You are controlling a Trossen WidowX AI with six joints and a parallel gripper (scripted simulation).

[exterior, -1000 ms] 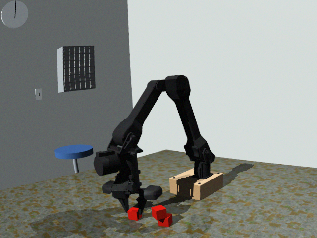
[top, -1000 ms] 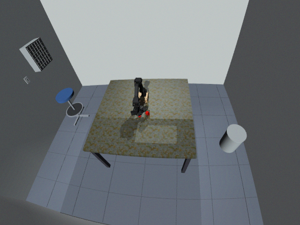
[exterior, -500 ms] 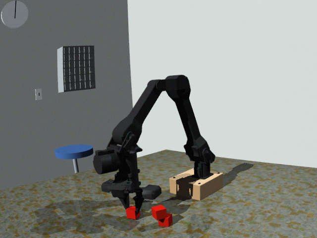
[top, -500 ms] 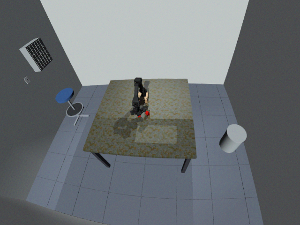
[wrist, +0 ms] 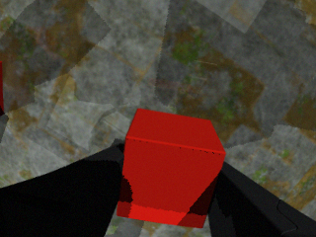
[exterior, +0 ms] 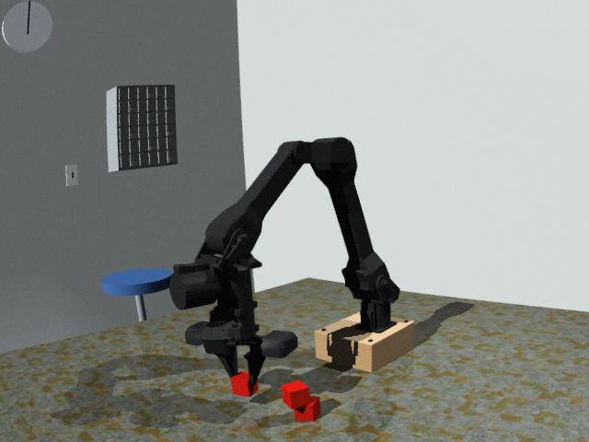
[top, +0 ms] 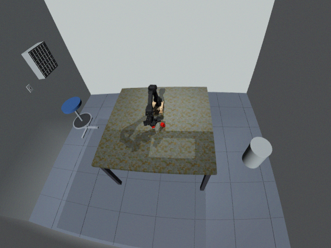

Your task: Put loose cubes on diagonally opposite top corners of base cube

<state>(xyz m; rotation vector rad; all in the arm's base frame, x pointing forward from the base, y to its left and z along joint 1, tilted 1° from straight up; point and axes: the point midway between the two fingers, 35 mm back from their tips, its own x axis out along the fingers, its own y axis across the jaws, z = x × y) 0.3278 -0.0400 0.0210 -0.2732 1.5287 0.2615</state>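
My gripper tip is 110 mm to the right of the red base cube, 30 mm past it and 30 mm above it.
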